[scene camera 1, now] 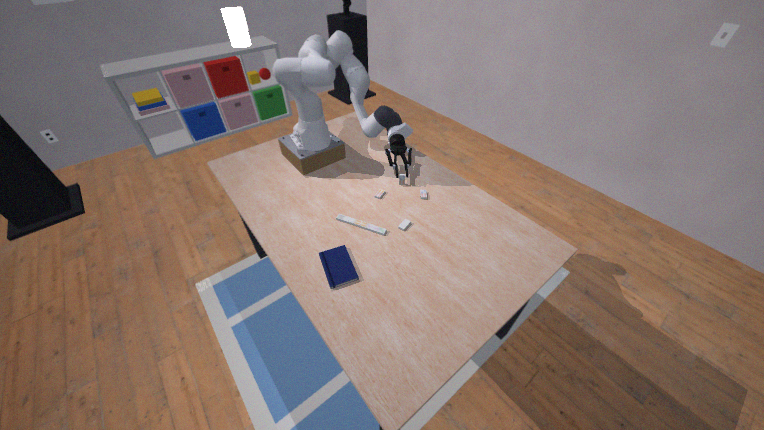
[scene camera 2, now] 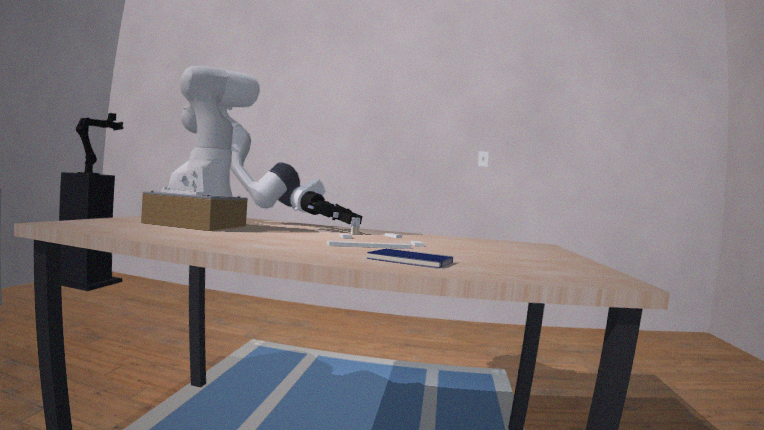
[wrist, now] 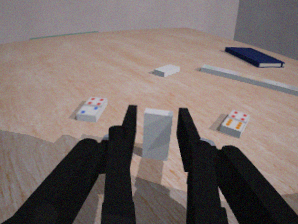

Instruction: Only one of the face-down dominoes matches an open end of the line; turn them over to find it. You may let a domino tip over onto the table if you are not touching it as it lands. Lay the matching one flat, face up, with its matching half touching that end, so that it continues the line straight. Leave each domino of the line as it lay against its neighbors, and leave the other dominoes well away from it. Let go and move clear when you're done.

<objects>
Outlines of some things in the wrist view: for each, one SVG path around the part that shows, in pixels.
My gripper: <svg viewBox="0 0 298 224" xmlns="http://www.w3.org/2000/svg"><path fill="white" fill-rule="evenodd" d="M179 108L176 135L184 172L188 172L186 182L186 224L228 224L226 208L221 207L219 189L239 224L298 224L298 215L239 148L226 145L222 149L217 149L212 140L200 138L188 108ZM137 105L128 106L122 126L115 125L109 127L109 134L104 135L101 143L89 138L80 140L17 212L1 224L72 224L99 174L105 173L101 224L136 224L130 165L136 137Z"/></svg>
A domino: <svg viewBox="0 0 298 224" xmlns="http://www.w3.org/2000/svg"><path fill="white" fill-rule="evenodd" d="M146 108L144 112L142 157L167 161L173 111Z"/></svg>
</objects>
